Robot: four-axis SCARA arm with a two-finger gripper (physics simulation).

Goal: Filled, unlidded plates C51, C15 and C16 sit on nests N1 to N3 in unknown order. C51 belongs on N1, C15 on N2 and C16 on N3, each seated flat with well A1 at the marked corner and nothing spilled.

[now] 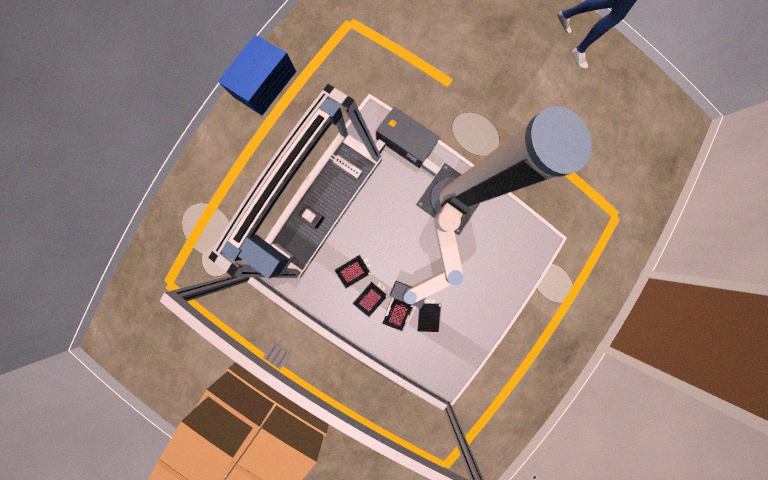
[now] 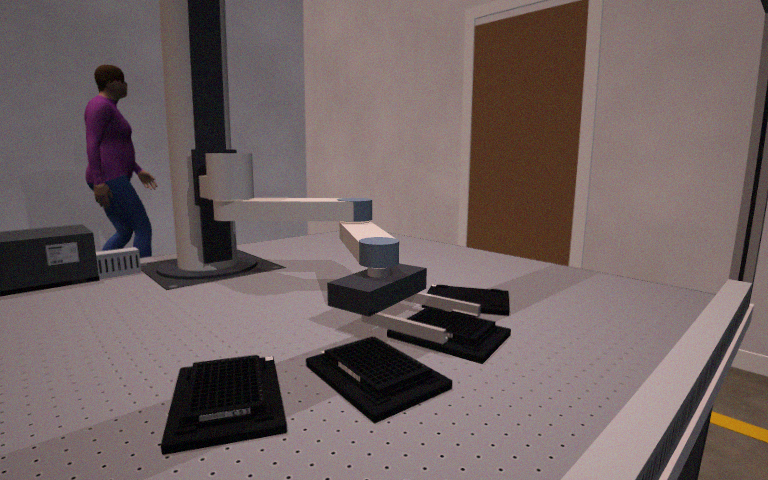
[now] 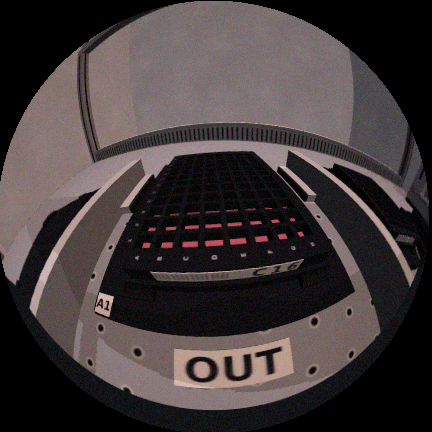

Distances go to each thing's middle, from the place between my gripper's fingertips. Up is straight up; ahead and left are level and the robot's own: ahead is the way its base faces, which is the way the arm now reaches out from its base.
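Labels:
Counting from my hand, I find the nest N3 (image 2: 247,430) 35 cm to the right of it, 8 cm behind it and 2 cm below it. Going by their middles, the nest N3 is the farthest from my hand of the things named here. The nest N2 (image 2: 348,390) is 18 cm to the right of my hand, 1 cm behind it and 2 cm below it, while the plate C16 (image 2: 461,329) is 1 cm to the right of my hand, 2 cm behind it and 1 cm below it. Going by their middles, the plate C16 is the nearest to my hand of the things named here. As for the out label (image 3: 218,368), it is 3 cm to the right of my hand, 12 cm behind it and 3 cm below it.

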